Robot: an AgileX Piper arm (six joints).
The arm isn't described. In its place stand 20 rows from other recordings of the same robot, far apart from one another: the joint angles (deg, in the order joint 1, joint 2, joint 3, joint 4, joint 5, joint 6), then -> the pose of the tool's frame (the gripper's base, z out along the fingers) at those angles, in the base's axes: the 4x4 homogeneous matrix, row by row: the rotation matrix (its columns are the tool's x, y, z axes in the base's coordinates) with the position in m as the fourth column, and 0 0 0 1 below.
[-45.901, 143.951, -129.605, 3.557, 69.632, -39.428] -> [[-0.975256, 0.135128, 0.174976, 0.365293], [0.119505, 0.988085, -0.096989, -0.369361], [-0.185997, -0.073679, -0.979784, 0.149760], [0, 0, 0, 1]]
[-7.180, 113.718, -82.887, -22.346, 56.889, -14.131] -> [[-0.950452, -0.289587, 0.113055, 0.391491], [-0.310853, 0.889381, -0.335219, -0.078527], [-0.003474, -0.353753, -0.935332, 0.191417], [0, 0, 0, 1]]
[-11.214, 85.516, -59.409, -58.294, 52.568, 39.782] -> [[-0.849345, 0.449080, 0.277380, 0.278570], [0.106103, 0.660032, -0.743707, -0.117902], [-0.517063, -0.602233, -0.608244, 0.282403], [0, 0, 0, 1]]
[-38.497, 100.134, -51.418, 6.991, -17.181, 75.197] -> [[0.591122, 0.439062, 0.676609, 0.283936], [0.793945, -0.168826, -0.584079, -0.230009], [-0.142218, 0.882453, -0.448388, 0.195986], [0, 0, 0, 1]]
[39.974, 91.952, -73.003, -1.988, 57.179, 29.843] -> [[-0.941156, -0.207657, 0.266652, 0.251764], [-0.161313, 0.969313, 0.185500, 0.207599], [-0.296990, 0.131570, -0.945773, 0.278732], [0, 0, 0, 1]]
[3.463, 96.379, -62.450, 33.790, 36.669, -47.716] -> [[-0.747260, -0.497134, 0.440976, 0.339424], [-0.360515, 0.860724, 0.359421, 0.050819], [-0.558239, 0.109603, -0.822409, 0.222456], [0, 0, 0, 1]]
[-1.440, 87.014, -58.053, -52.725, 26.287, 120.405] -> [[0.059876, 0.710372, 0.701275, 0.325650], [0.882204, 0.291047, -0.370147, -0.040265], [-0.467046, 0.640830, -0.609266, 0.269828], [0, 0, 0, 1]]
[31.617, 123.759, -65.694, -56.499, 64.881, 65.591] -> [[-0.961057, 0.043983, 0.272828, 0.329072], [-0.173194, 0.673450, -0.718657, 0.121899], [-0.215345, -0.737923, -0.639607, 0.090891], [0, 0, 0, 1]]
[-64.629, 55.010, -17.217, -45.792, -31.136, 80.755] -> [[0.376232, 0.574560, 0.726864, 0.105730], [0.582742, 0.463166, -0.667749, -0.144241], [-0.720320, 0.674802, -0.160562, 0.244550], [0, 0, 0, 1]]
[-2.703, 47.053, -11.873, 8.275, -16.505, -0.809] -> [[-0.226348, 0.115764, 0.967143, 0.151605], [0.134832, 0.987077, -0.086594, -0.010882], [-0.964669, 0.110802, -0.239032, 0.227205], [0, 0, 0, 1]]
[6.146, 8.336, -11.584, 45.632, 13.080, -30.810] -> [[-0.081334, -0.254338, 0.963689, 0.059048], [0.232516, 0.935372, 0.266488, 0.021166], [-0.969186, 0.245748, -0.016940, 0.258322], [0, 0, 0, 1]]
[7.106, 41.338, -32.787, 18.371, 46.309, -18.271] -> [[-0.713182, -0.338676, 0.613734, 0.120452], [-0.180411, 0.934727, 0.306165, 0.035914], [-0.677365, 0.107627, -0.727732, 0.278692], [0, 0, 0, 1]]
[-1.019, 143.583, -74.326, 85.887, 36.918, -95.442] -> [[-0.867249, -0.382252, 0.319002, 0.407846], [-0.131626, 0.793964, 0.593545, 0.047275], [-0.480160, 0.472763, -0.738879, -0.023986], [0, 0, 0, 1]]
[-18.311, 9.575, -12.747, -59.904, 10.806, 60.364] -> [[0.052076, 0.463072, 0.884789, 0.054919], [-0.000786, 0.886010, -0.463665, -0.033723], [-0.998643, 0.023450, 0.046503, 0.269673], [0, 0, 0, 1]]
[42.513, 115.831, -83.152, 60.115, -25.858, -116.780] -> [[0.213989, -0.335679, 0.917348, 0.371006], [-0.884185, 0.332641, 0.327974, 0.293436], [-0.415242, -0.881289, -0.225621, 0.242804], [0, 0, 0, 1]]
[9.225, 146.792, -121.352, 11.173, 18.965, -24.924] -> [[-0.551189, -0.355892, 0.754673, 0.562275], [-0.340001, 0.921773, 0.186368, 0.097126], [-0.761965, -0.153866, -0.629075, 0.121126], [0, 0, 0, 1]]
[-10.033, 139.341, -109.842, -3.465, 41.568, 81.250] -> [[0.009443, 0.919525, 0.392917, 0.505143], [0.993220, 0.036906, -0.110240, -0.093076], [-0.115869, 0.391294, -0.912942, 0.110638], [0, 0, 0, 1]]
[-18.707, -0.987, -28.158, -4.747, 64.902, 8.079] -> [[-0.440434, 0.429784, 0.788228, -0.011460], [0.260314, 0.901388, -0.346030, -0.003319], [-0.859217, 0.052783, -0.508881, 0.269363], [0, 0, 0, 1]]
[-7.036, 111.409, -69.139, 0.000, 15.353, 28.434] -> [[-0.635242, 0.483258, 0.602436, 0.404056], [0.558162, 0.826394, -0.074354, -0.049870], [-0.533781, 0.289024, -0.794696, 0.165137], [0, 0, 0, 1]]
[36.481, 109.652, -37.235, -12.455, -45.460, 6.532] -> [[-0.281465, -0.713295, 0.641862, 0.257749], [-0.256896, 0.700502, 0.665809, 0.207990], [-0.924544, 0.022510, -0.380410, 0.118260], [0, 0, 0, 1]]
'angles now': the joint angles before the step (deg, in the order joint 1, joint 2, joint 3, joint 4, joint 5, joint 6). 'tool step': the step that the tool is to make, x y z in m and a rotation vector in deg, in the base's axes. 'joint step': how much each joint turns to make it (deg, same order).
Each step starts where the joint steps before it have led.
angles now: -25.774, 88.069, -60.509, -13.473, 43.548, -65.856
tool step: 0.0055, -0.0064, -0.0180, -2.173, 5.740, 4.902
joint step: 0.004, 3.536, -0.077, -3.192, 0.059, -3.976
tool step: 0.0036, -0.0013, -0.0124, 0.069, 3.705, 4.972
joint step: -0.010, 2.219, 0.001, 0.440, 0.045, -5.651
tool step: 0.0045, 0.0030, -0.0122, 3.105, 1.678, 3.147
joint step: 0.011, 2.019, -0.005, 4.304, -0.089, -5.567
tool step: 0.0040, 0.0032, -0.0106, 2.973, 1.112, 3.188
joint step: -0.015, 1.773, 0.002, 4.343, -0.144, -5.679
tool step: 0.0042, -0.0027, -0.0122, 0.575, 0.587, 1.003
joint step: -0.263, 2.236, 0.008, 0.621, -1.605, -1.487
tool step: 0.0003, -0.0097, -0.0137, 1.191, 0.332, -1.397
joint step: -1.741, 2.463, -0.001, 1.263, -1.706, -0.954
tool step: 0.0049, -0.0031, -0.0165, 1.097, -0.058, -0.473
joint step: -0.329, 2.949, 0.004, 1.220, -2.524, -0.447
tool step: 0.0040, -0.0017, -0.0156, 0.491, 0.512, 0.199
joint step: 0.004, 2.746, -0.013, 0.172, -2.064, -0.194
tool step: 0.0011, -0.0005, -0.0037, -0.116, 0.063, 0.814
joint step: 0.002, 0.653, 0.003, -0.001, -0.691, -0.792
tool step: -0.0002, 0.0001, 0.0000, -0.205, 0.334, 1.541
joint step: 0.001, -0.009, 0.002, 0.001, 0.137, -1.585
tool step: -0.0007, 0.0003, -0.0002, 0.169, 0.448, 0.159
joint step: -0.004, 0.001, 0.013, 0.001, 0.454, -0.192
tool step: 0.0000, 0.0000, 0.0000, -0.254, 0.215, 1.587
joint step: 0.000, 0.000, 0.000, -0.001, -0.001, -1.621
